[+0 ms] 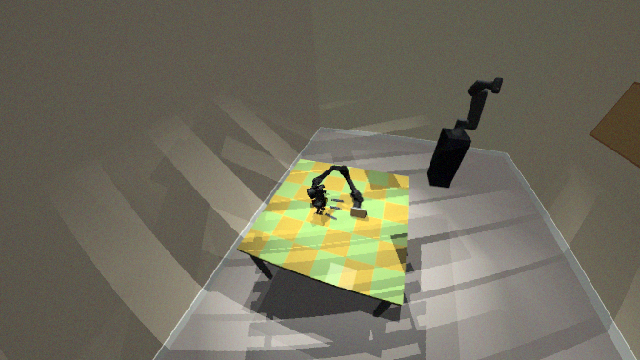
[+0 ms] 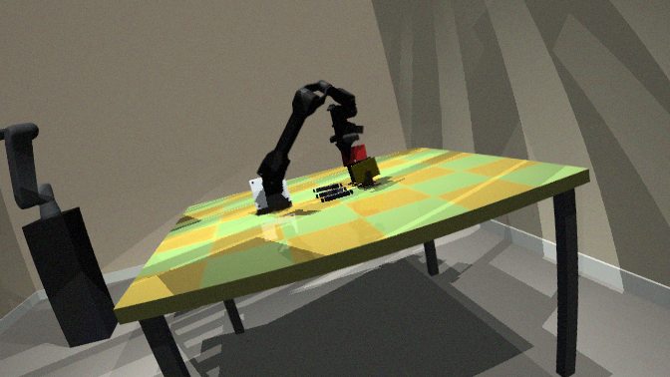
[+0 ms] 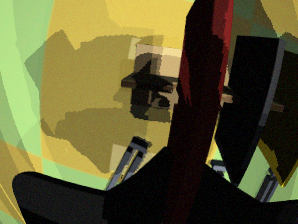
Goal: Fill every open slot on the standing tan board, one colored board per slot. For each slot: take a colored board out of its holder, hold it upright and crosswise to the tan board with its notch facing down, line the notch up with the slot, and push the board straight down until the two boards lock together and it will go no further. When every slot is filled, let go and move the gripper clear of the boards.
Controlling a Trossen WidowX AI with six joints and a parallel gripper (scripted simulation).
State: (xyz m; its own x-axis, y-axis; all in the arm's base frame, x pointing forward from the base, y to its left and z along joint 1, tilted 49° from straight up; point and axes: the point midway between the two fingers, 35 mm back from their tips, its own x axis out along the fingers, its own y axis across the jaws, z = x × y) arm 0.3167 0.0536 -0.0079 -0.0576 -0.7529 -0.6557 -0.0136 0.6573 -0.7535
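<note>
Now: the red board 30 mm ahead of my gripper tip. Round my gripper tip: yellow board (30 mm ahead, 100 mm to the right, 50 mm below); then tan board (30 mm ahead, 50 mm to the right, 70 mm below); then nearly black board (30 mm ahead, 50 mm to the right, 50 mm below).
</note>
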